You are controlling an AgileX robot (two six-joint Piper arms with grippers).
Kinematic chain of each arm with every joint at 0, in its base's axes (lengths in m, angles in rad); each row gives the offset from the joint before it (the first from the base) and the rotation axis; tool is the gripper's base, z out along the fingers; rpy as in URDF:
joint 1: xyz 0 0 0.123 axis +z
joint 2: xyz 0 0 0 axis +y
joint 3: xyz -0.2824 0 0.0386 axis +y
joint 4: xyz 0.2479 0 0.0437 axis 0.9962 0 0.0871
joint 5: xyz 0 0 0 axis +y
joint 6: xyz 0.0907 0 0.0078 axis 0.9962 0 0.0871
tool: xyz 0 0 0 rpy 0 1.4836 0
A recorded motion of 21 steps. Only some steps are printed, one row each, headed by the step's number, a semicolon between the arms.
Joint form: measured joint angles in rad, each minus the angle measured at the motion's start. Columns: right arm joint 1, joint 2, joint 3, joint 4, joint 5, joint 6; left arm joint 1, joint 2, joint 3, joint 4, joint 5, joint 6.
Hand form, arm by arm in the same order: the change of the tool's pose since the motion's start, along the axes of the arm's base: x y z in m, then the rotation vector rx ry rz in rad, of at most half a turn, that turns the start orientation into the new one. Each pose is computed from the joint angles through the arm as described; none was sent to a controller.
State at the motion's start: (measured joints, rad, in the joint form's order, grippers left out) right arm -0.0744 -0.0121 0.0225 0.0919 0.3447 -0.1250; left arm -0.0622 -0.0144 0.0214 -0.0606 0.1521 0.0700
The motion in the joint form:
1: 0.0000 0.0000 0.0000 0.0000 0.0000 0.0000; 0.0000 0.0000 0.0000 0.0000 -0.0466 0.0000
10: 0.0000 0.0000 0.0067 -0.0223 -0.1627 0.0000; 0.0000 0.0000 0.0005 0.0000 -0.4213 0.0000
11: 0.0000 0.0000 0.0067 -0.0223 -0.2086 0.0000; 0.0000 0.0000 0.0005 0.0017 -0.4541 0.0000
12: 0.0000 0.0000 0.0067 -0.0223 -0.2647 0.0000; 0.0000 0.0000 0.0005 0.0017 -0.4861 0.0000
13: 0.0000 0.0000 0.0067 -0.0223 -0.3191 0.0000; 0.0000 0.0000 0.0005 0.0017 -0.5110 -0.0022
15: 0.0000 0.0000 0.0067 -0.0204 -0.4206 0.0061; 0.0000 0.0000 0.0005 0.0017 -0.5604 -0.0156
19: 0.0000 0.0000 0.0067 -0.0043 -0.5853 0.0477; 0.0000 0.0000 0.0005 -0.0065 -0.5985 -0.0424
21: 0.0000 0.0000 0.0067 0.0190 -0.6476 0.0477; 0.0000 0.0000 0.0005 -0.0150 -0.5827 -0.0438
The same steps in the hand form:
1: 0.0000 0.0000 0.0000 0.0000 0.0000 0.0000; 0.0002 0.0002 0.0042 -0.0031 -0.0464 0.0028
10: 0.0028 -0.0019 0.0122 -0.0327 -0.1535 -0.0147; -0.0050 0.0026 0.0375 -0.0281 -0.4191 0.0254
11: 0.0032 -0.0022 0.0163 -0.0358 -0.1991 -0.0184; -0.0061 0.0028 0.0403 -0.0286 -0.4519 0.0272
12: 0.0034 -0.0026 0.0214 -0.0396 -0.2549 -0.0229; -0.0072 0.0030 0.0429 -0.0308 -0.4838 0.0291
13: 0.0033 -0.0029 0.0264 -0.0432 -0.3090 -0.0273; -0.0081 0.0032 0.0450 -0.0346 -0.5084 0.0301
15: 0.0024 -0.0035 0.0355 -0.0420 -0.4104 -0.0361; -0.0101 0.0036 0.0490 -0.0512 -0.5569 0.0302
19: -0.0011 -0.0047 0.0501 0.0051 -0.5779 -0.0516; -0.0117 0.0042 0.0520 -0.0883 -0.5928 0.0279
21: -0.0031 -0.0056 0.0553 0.0240 -0.6410 -0.0614; -0.0110 0.0044 0.0508 -0.0971 -0.5763 0.0287

